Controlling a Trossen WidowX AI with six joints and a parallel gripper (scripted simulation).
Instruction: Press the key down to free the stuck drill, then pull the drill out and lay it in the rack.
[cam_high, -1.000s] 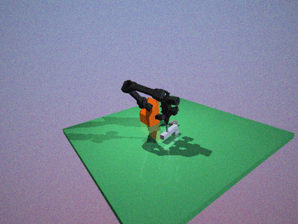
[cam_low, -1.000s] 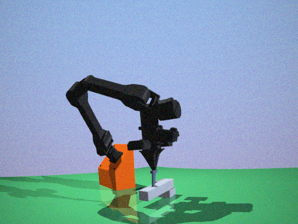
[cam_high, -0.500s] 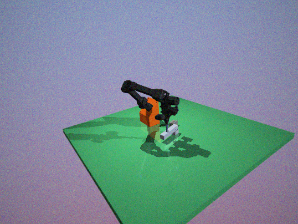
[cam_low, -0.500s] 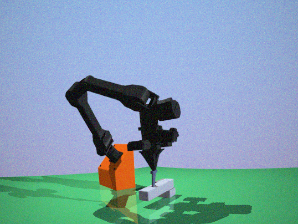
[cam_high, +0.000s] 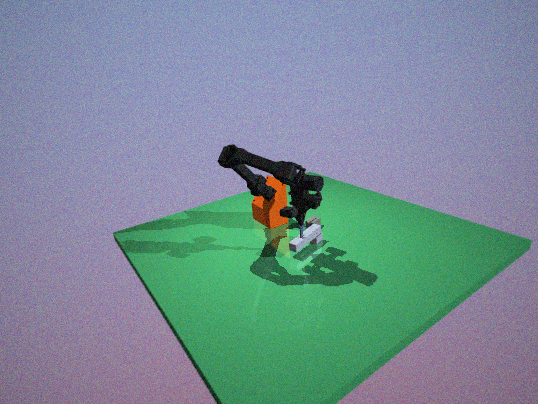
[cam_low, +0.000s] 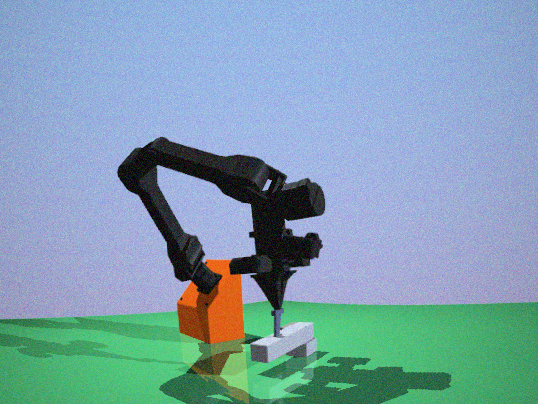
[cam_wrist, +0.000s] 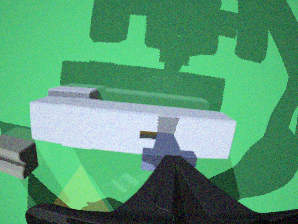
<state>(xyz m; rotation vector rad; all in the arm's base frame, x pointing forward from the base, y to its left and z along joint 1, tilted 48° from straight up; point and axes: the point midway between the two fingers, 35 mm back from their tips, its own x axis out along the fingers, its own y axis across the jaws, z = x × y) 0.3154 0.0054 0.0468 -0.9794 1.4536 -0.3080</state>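
Right now the slim blue-grey key is 3 cm below my gripper tip. The rest, counted from my gripper tip: pale grey block: 8 cm below, 3 cm to the left, 2 cm behind; drill: 7 cm below, 5 cm to the left, 3 cm behind.
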